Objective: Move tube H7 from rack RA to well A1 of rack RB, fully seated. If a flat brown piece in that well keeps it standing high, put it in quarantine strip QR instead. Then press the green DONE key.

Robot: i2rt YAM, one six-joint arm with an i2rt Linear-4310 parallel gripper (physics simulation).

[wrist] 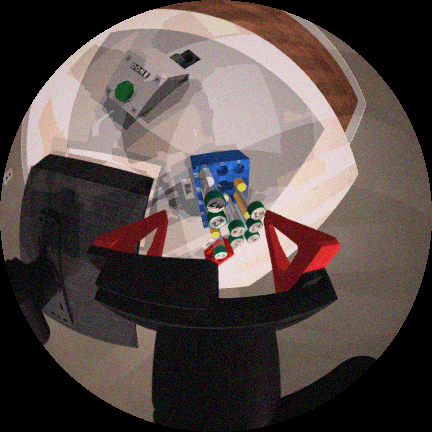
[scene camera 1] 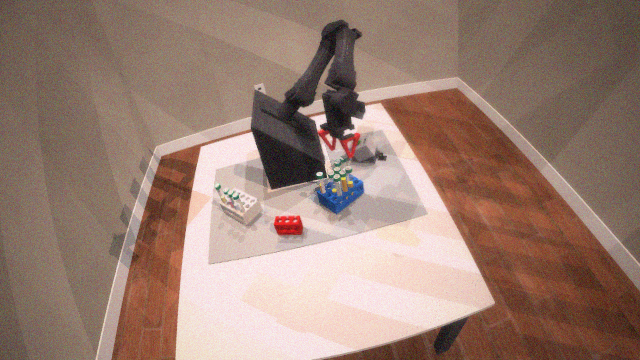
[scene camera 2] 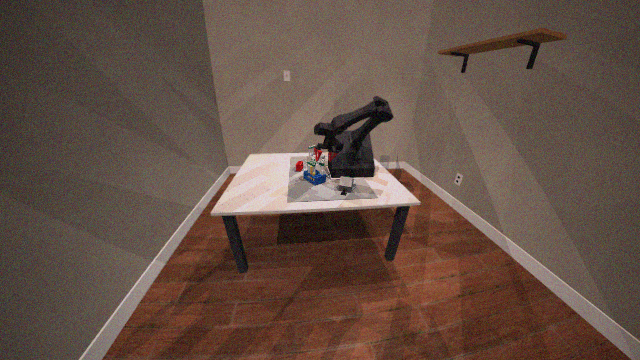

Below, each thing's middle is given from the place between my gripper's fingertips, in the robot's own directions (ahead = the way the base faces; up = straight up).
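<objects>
There is the grey DONE button device (wrist: pixel 144 76), and measured from my hand it is 100 mm below, 110 mm to the left and 130 mm behind.
</objects>
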